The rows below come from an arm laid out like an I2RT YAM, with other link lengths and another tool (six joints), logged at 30 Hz.
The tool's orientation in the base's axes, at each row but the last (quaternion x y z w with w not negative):
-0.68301, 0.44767, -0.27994, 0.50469
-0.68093, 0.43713, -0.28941, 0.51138
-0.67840, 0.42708, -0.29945, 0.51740
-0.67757, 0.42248, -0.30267, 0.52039
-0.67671, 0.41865, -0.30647, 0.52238
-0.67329, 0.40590, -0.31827, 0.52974
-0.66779, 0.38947, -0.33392, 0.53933
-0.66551, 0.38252, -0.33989, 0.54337
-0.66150, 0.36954, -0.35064, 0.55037
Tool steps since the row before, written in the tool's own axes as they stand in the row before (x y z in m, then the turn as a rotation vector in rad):
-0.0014, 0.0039, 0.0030, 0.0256, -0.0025, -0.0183
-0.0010, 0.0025, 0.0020, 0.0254, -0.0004, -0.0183
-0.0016, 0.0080, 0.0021, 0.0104, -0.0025, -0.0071
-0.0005, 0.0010, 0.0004, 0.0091, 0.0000, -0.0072
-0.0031, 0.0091, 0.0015, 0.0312, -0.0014, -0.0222
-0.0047, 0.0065, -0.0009, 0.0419, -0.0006, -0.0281
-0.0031, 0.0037, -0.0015, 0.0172, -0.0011, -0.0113
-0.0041, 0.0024, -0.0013, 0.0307, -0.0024, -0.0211
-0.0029, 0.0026, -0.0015, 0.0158, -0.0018, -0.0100
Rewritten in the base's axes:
0.0006, 0.0022, -0.0046, -0.0031, -0.0307, 0.0067
0.0005, 0.0015, -0.0029, -0.0038, -0.0307, 0.0047
-0.0011, 0.0016, -0.0082, -0.0006, -0.0122, 0.0040
-0.0001, 0.0005, -0.0011, -0.0019, -0.0113, 0.0017
-0.0024, 0.0025, -0.0091, -0.0042, -0.0375, 0.0066
-0.0043, 0.0030, -0.0061, -0.0044, -0.0497, 0.0072
-0.0034, 0.0016, -0.0034, -0.0015, -0.0202, 0.0037
-0.0034, 0.0027, -0.0023, -0.0034, -0.0365, 0.0073
-0.0030, 0.0015, -0.0025, -0.0009, -0.0183, 0.0042

